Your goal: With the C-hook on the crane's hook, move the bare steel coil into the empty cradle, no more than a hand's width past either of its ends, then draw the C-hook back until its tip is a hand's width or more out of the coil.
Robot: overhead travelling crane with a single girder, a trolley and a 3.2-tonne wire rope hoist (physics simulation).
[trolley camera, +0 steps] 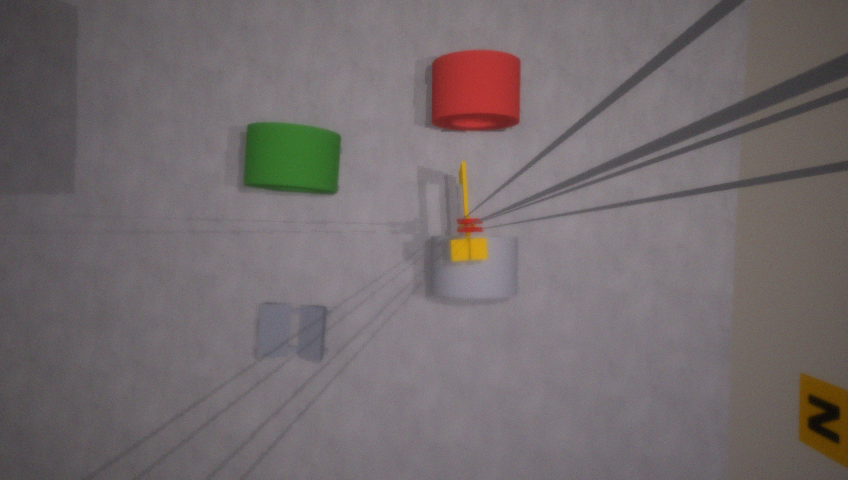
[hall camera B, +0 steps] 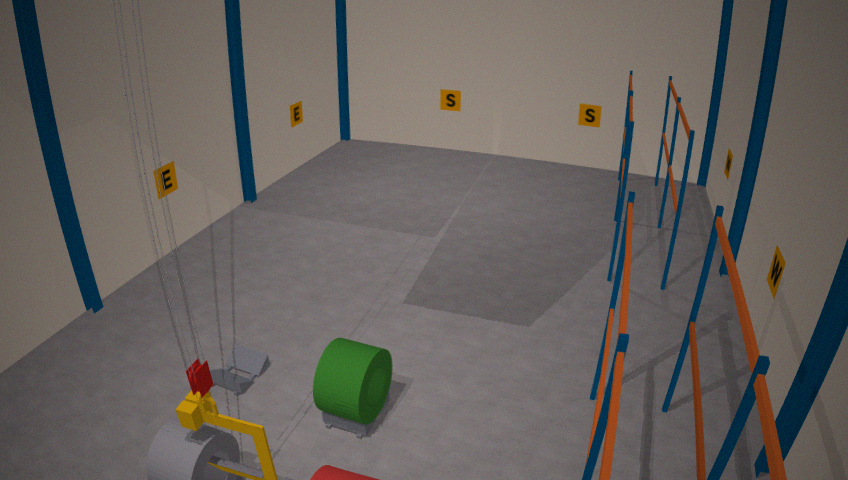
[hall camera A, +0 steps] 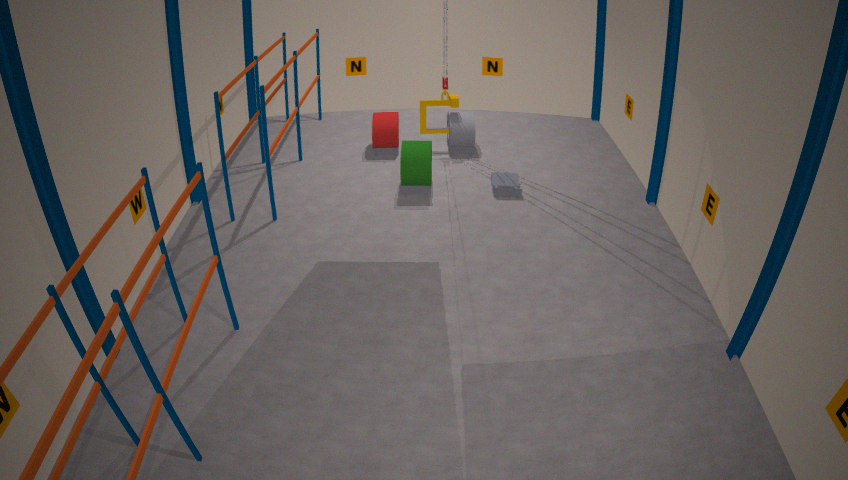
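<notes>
The bare grey steel coil (hall camera A: 462,135) (hall camera B: 169,453) (trolley camera: 476,284) stands upright, its bore facing the C-hook's back. My gripper, the yellow C-hook (hall camera A: 437,103) (hall camera B: 235,423) (trolley camera: 468,249), hangs level from the red hook block (hall camera A: 445,83) (hall camera B: 199,377) (trolley camera: 469,225). Its lower arm reaches into the bore; how deep the tip sits is hidden. Its counterweight hangs above the coil's near part, and its back stands clear of the coil. The coil shows no lift, so the C-hook counts as open. The empty grey cradle (hall camera A: 505,181) (hall camera B: 249,359) (trolley camera: 273,330) stands apart on the floor.
A red coil (hall camera A: 385,129) (hall camera B: 345,474) (trolley camera: 476,89) stands beyond the C-hook's back, a gap apart. A green coil (hall camera A: 416,163) (hall camera B: 351,380) (trolley camera: 291,157) stands on the west side of the cradle. Blue and orange racks (hall camera A: 218,246) (hall camera B: 704,267) line the west wall.
</notes>
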